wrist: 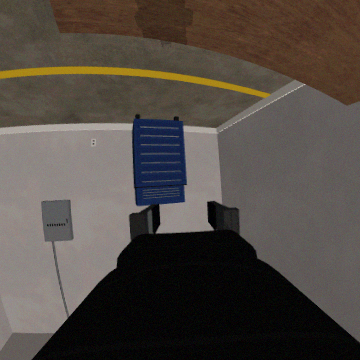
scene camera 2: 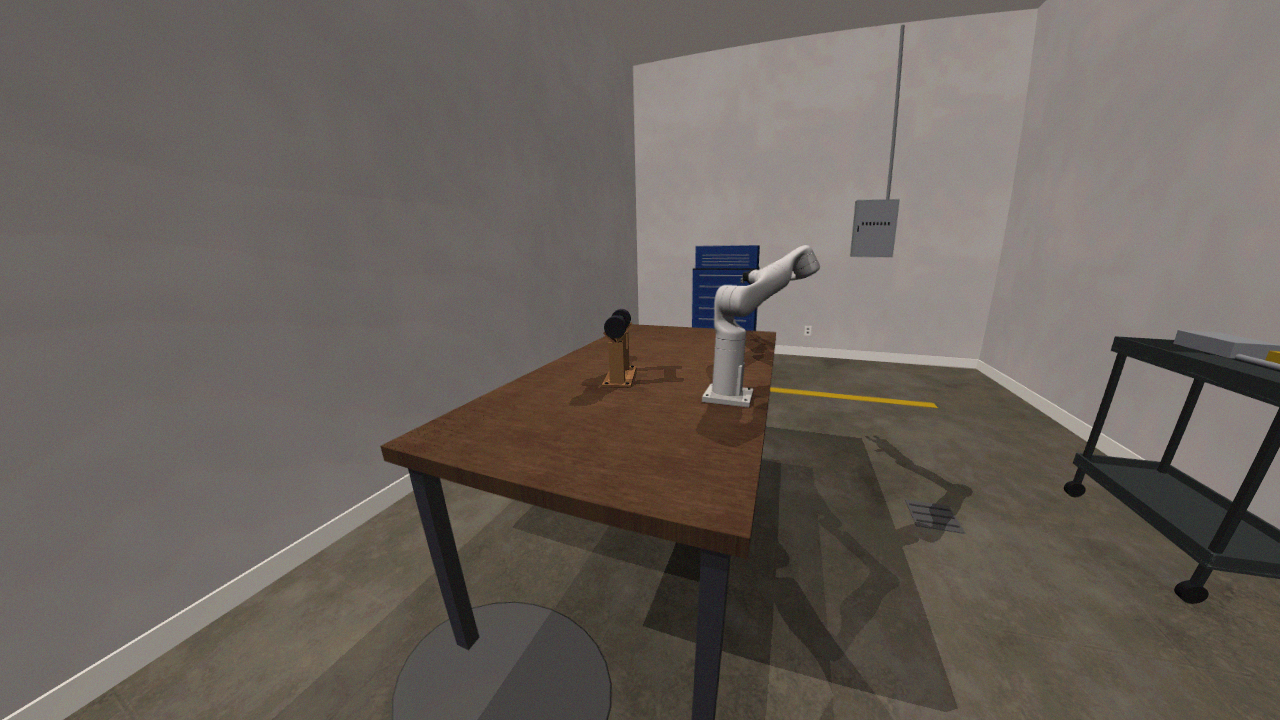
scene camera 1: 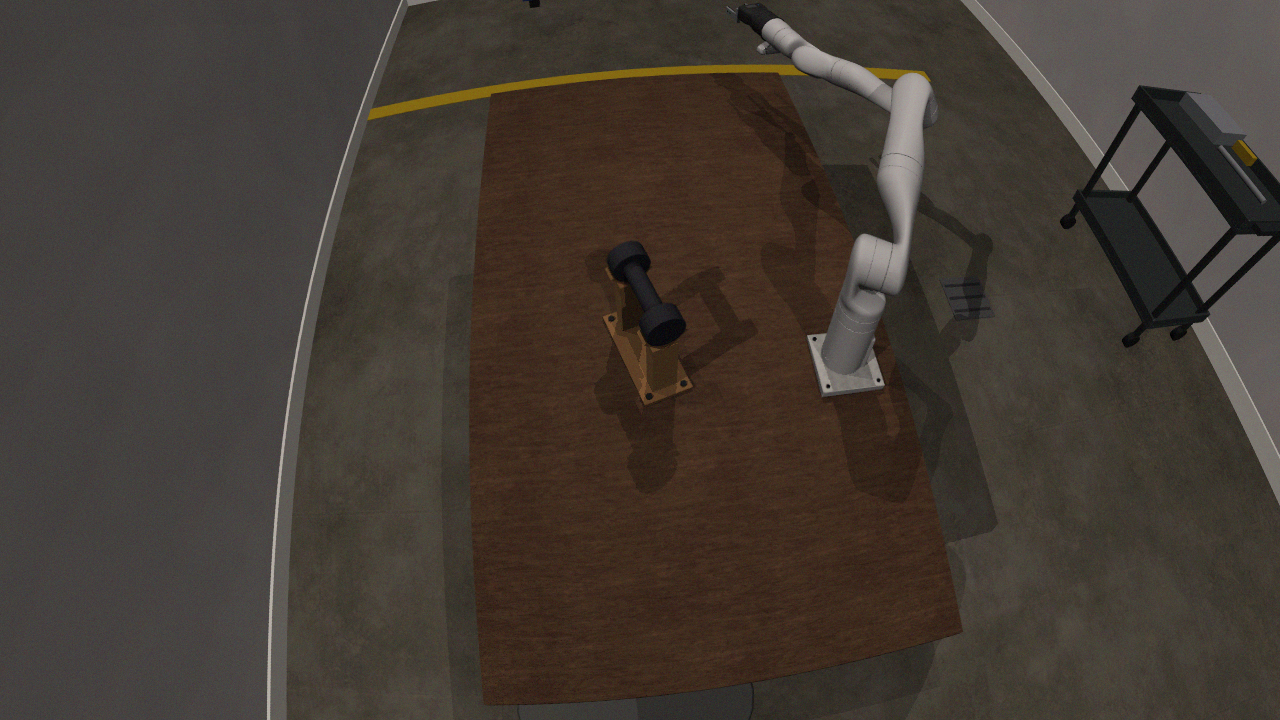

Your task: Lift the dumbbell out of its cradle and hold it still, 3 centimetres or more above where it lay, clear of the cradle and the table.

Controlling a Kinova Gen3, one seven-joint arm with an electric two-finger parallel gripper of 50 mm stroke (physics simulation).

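Places are measured from the arm's base along level axes (x ahead, y right, z down), in metres.
Pixels of known places: gripper, between the fingertips: (wrist: 183, 212) (scene camera 1: 736, 8); arm's base, origin of its link: (scene camera 2: 726, 390) (scene camera 1: 841, 355).
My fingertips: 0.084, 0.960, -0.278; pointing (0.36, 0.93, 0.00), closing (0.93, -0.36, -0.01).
Ahead of a thing's pixels: the offset from my fingertips to its middle, as dx, dy, dz. Level surfaces: height alone.
A black dumbbell {+0.316, -0.915, +0.088} (scene camera 1: 646, 291) (scene camera 2: 616, 324) lies across the top of an orange-brown cradle {+0.316, -0.915, +0.197} (scene camera 1: 662, 368) (scene camera 2: 617, 361), which stands on the wooden table. In scene camera 1 its handle runs from upper left to lower right, with a round head at each end. My gripper (scene camera 1: 731, 11) (wrist: 183, 212) is open and empty. It is high up near the table's far end, well away from the dumbbell, and points away from it. In scene camera 2 the fingers are too small to make out. The dumbbell and the cradle do not show in the wrist view.
The wooden table {dz +0.291} (scene camera 1: 572, 555) (scene camera 2: 572, 447) (wrist: 240, 30) also bears the arm's white base plate (scene camera 1: 848, 377) (scene camera 2: 726, 399), to the right of the cradle. A dark cart (scene camera 1: 1199, 174) (scene camera 2: 1163, 360) stands off to the right. A blue tool cabinet (scene camera 2: 726, 257) (wrist: 160, 155) stands at the far wall.
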